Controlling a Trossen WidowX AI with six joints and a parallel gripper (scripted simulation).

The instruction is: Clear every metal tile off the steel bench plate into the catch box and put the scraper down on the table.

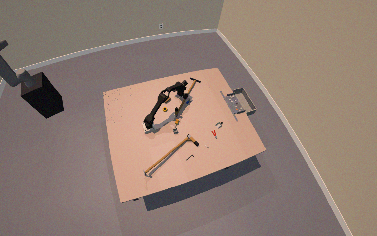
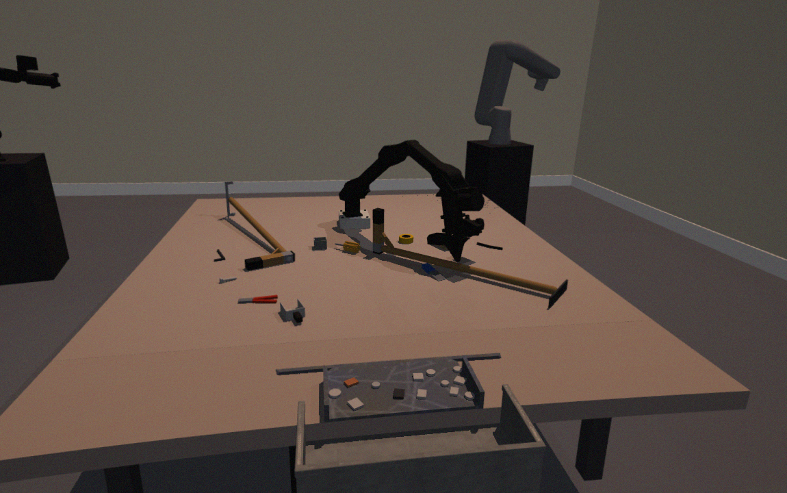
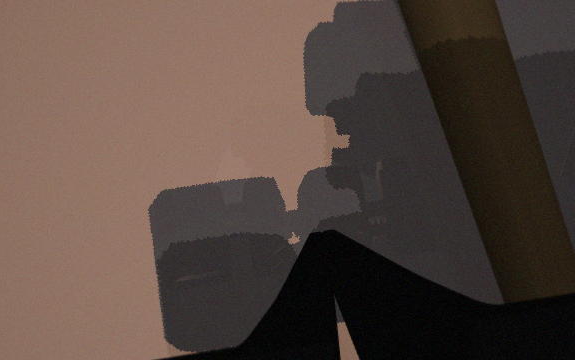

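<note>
Now: the blue-handled putty knife 10 cm to the right of my gripper tip and 5 cm ahead of it. From my gripper tip the other things lie so: yellow tape roll 25 cm behind, 7 cm to the right; wood block 17 cm behind, 2 cm to the left; long scraper 5 cm ahead, 5 cm above, 3 cm to the right.
</note>
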